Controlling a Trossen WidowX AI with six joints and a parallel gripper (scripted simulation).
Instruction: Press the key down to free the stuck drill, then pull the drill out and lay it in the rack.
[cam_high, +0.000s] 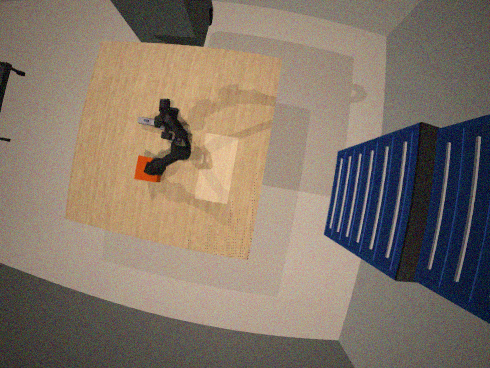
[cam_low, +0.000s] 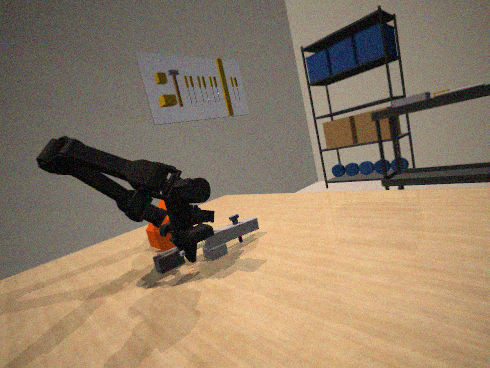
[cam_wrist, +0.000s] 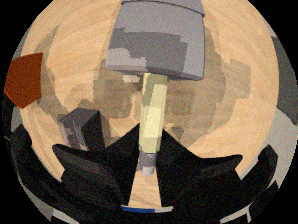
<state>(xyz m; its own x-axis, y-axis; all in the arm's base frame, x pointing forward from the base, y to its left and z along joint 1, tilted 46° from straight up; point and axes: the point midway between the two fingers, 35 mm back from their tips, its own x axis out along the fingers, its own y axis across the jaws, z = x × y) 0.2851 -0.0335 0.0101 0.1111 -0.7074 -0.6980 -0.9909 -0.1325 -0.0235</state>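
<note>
My gripper tip is 1 cm past the grey holder block, 14 cm to the right of it and 2 cm below it. From my gripper tip the other things lie so: blue T-shaped piece 2 cm behind, 16 cm to the left, 4 cm above; then drill 4 cm to the left, 3 cm above.
</note>
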